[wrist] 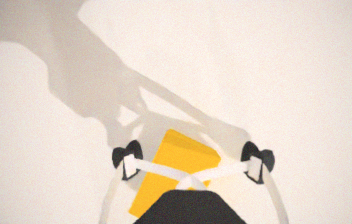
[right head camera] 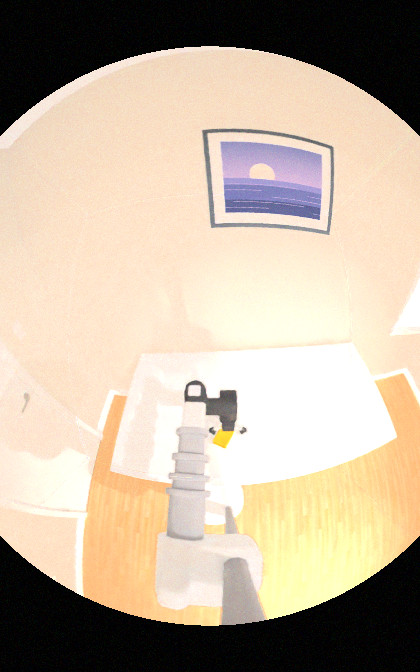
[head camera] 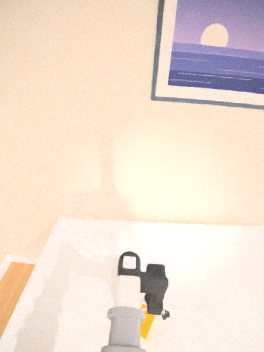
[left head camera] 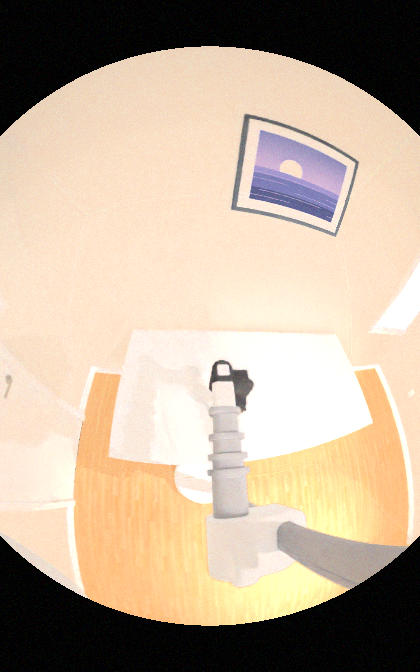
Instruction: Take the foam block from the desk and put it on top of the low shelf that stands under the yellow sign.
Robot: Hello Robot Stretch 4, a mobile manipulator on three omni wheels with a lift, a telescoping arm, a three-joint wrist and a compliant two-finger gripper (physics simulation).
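Frame: origin at the robot's base, x ahead, y left, z up, level; centimetres.
Where they show: gripper, between the fingertips: point(wrist: 190, 153) point(head camera: 148, 315).
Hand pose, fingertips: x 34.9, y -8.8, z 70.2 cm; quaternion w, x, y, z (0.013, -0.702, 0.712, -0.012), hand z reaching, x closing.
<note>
After its pixels a point has its place.
The yellow foam block point(head camera: 147, 322) {z 73.7, x 31.4, y -8.1 cm} point(right head camera: 223, 438) point(wrist: 177, 165) {z 73.7, x 34.3, y -7.4 cm} lies on the white desk point(head camera: 215, 280) {z 69.2, x 50.7, y -41.8 cm} point(left head camera: 310, 390) point(right head camera: 320, 410) point(wrist: 300, 60) {z 69.2, x 45.5, y -21.5 cm}. In the wrist view it is turned at an angle, and the gripper body hides its lower part. My gripper point(right head camera: 228, 430) point(wrist: 190, 153) {z 70.2, x 34.9, y -8.8 cm} is open, with the fingertips apart on either side of the block and a gap to it on both sides. The arm hides the block in the left head view. The low shelf and the yellow sign do not show in these views.
A framed sunset picture point(head camera: 215, 50) {z 160.4, x 88.2, y -27.7 cm} point(left head camera: 296, 175) point(right head camera: 270, 181) hangs on the wall behind the desk. A white round object point(left head camera: 192, 484) point(right head camera: 230, 500) shows at the desk's front edge, partly behind the arm. A door handle point(left head camera: 8, 382) point(right head camera: 25, 401) is at the far left.
</note>
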